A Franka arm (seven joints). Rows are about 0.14 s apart.
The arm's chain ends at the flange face. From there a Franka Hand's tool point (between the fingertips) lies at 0.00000 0.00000 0.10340 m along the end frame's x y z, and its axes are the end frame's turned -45 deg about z.
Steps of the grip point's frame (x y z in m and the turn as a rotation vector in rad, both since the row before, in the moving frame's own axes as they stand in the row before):
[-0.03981 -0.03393 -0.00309 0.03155 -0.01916 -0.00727]
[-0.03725 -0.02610 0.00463 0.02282 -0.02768 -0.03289]
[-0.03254 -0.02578 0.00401 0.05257 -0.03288 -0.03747]
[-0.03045 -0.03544 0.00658 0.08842 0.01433 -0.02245]
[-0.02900 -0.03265 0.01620 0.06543 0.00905 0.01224]
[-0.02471 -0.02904 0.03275 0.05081 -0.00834 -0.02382]
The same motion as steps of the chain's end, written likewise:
[-0.04843 0.00505 -0.00302 0.00876 -0.03586 -0.00727]
[-0.04111 0.00747 0.00470 -0.00344 -0.03571 -0.03289]
[-0.03497 0.00610 0.00421 0.01392 -0.06042 -0.03747]
[-0.04110 0.00391 0.00699 0.07266 -0.05239 -0.02245]
[-0.03951 0.00289 0.01643 0.05267 -0.03987 0.01224]
[-0.03365 -0.00001 0.03289 0.03003 -0.04183 -0.02382]

